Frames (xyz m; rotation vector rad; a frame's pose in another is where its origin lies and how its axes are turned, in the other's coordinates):
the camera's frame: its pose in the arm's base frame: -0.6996 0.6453 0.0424 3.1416 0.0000 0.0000
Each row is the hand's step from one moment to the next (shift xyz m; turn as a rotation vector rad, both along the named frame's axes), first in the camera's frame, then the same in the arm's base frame.
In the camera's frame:
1: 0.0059 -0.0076 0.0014 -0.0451 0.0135 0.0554
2: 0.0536 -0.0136 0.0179 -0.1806 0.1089 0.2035
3: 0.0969 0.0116 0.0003 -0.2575 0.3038 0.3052
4: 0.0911 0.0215 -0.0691 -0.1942 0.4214 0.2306
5: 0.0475 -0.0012 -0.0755 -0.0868 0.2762 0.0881
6: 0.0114 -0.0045 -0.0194 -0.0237 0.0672 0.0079
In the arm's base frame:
1: 0.0059 0.0076 -0.0014 -0.0451 -0.0135 -0.0554
2: 0.0536 0.0136 -0.0179 -0.1806 -0.1089 -0.2035
3: 0.0969 -0.0116 -0.0003 -0.2575 -0.3038 -0.3052
4: 0.0911 -0.0215 0.0691 -0.1942 -0.4214 -0.2306
5: 0.0475 0.0012 0.0755 -0.0868 -0.2762 -0.0881
6: 0.0114 0.0045 0.0194 -0.0237 -0.0672 -0.0079

